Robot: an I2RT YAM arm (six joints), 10 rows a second.
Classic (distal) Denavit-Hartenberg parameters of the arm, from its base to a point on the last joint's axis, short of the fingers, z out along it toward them. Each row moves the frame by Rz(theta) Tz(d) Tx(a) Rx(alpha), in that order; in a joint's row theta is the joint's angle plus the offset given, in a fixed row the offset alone. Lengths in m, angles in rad.
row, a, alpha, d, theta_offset
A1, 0.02, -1.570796, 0.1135, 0
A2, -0.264, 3.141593, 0, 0
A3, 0.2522, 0, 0, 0.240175
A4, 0.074, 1.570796, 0, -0.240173
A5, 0, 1.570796, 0, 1.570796
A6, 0, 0, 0.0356, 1.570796
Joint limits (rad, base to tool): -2.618..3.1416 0..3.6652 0..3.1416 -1.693..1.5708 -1.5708..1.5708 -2.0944..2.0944
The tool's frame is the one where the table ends.
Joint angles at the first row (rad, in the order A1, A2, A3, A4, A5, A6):
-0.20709 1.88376 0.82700 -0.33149 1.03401 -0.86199
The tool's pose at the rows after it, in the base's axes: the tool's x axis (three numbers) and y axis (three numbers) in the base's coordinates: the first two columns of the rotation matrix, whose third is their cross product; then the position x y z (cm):
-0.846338, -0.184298, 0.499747, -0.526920, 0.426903, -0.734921, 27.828, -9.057, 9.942
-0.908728, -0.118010, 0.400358, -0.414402, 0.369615, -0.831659, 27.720, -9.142, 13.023
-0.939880, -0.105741, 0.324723, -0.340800, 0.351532, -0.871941, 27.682, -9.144, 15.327
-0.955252, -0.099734, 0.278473, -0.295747, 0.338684, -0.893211, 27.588, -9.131, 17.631
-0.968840, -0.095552, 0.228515, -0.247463, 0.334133, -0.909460, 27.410, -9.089, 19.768
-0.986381, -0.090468, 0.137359, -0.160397, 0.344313, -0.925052, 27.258, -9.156, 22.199
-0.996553, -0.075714, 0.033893, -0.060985, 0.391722, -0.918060, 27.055, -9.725, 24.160
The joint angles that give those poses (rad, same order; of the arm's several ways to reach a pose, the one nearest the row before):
-0.20710 1.85173 0.82068 -0.31291 1.08098 -0.85301
-0.20708 1.74166 0.81305 -0.29158 1.14866 -0.82995
-0.20709 1.66461 0.82214 -0.29444 1.15507 -0.82531
-0.20709 1.59856 0.84825 -0.33280 1.15970 -0.82678
-0.20709 1.54180 0.87891 -0.37880 1.15667 -0.81457
-0.21166 1.48654 0.92333 -0.42783 1.13371 -0.77326
-0.23609 1.45430 0.97841 -0.49677 1.07245 -0.69669

